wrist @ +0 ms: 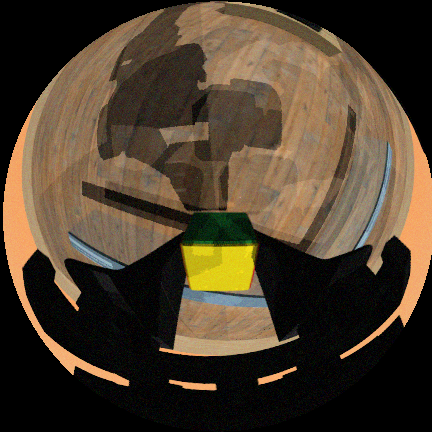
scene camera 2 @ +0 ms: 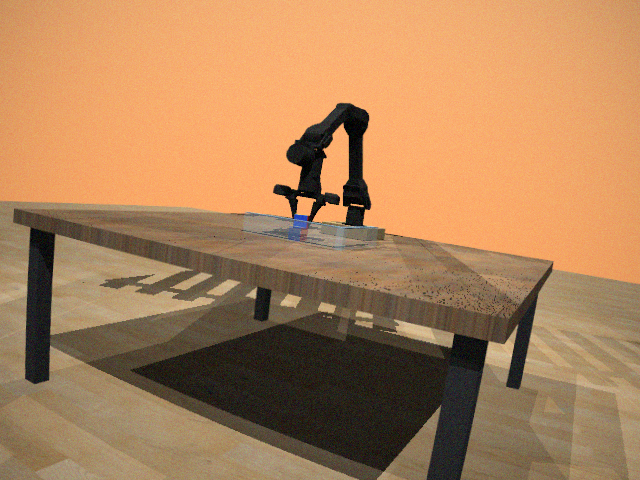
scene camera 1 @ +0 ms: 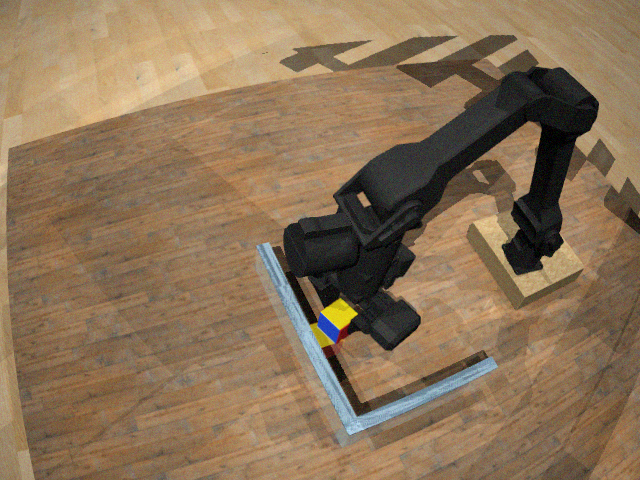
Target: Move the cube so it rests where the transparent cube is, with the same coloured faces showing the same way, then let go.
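Pixels of known places: gripper, between the fingertips: point(wrist: 218, 236) point(scene camera 1: 339, 322); arm's base, origin of its link: point(scene camera 2: 354, 225) point(scene camera 1: 522, 257).
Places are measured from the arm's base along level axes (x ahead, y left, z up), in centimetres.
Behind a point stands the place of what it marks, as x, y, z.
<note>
The cube point(scene camera 1: 337, 319) @(36.1, 6.2, 3.2) point(scene camera 2: 300, 221) point(wrist: 220, 267) @(35.1, 5.2, 3.1) is held above the table. In scene camera 1 it shows yellow on top, blue at the left front and red at the right front; the wrist view shows its green and yellow faces. My gripper point(scene camera 1: 339, 312) @(35.0, 5.1, 0.3) point(scene camera 2: 302, 219) @(35.0, 5.1, 0.3) point(wrist: 218, 236) @(35.0, 5.1, 0.3) points down and is shut on the cube. The transparent cube point(scene camera 1: 321, 335) point(scene camera 2: 295, 236) is lower, beside the long wall; its yellow top and a red face show in scene camera 1. The held cube partly hides it there and is above it in scene camera 2.
A low, see-through L-shaped wall with light blue top edges point(scene camera 1: 423, 393) @(27.6, 19.3, 1.8) point(wrist: 375, 215) @(24.9, 19.4, 1.9) stands around two sides of the work area. The arm's base is on a pale wooden block point(scene camera 1: 560, 269) @(-7.0, 4.1, 0.0) on the brown table point(scene camera 1: 155, 310) @(60.9, -4.0, -4.1) point(scene camera 2: 206, 232) @(58.9, -7.6, -4.1).
</note>
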